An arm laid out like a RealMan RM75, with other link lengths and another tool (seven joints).
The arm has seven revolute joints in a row. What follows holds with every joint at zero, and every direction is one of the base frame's. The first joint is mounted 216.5 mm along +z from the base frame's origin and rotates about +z. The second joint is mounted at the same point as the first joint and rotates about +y. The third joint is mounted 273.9 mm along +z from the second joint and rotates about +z. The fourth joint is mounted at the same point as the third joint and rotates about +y. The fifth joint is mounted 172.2 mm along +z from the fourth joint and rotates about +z. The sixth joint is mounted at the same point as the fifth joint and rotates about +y. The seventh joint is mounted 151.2 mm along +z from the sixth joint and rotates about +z. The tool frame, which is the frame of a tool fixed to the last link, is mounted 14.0 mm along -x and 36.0 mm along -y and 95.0 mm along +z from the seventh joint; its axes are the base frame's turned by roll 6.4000, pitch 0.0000 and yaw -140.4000 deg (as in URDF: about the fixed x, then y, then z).
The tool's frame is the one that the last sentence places.
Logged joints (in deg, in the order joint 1, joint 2, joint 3, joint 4, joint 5, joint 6, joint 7), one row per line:
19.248, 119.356, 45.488, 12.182, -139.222, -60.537, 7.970
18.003, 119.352, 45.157, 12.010, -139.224, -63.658, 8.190
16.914, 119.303, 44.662, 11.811, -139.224, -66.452, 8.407
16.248, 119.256, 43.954, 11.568, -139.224, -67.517, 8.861
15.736, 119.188, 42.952, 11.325, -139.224, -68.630, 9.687
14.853, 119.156, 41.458, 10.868, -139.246, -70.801, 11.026
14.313, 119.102, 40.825, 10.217, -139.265, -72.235, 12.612
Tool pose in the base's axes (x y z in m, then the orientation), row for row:
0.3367, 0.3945, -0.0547, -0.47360, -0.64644, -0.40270, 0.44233
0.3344, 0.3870, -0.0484, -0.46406, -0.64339, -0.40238, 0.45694
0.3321, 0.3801, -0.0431, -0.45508, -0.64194, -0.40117, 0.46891
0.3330, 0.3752, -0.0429, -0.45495, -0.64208, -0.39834, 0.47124
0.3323, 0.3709, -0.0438, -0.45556, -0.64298, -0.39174, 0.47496
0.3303, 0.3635, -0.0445, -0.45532, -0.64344, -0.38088, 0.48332
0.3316, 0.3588, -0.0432, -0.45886, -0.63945, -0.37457, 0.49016
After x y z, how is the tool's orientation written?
As a quaternion, x y z w.
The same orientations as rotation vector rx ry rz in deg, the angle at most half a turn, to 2 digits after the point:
-67.33, -91.90, -57.25
-65.54, -90.86, -56.83
-63.93, -90.18, -56.35
-63.84, -90.10, -55.90
-63.82, -90.08, -54.88
-63.55, -89.81, -53.16
-63.86, -88.99, -52.13

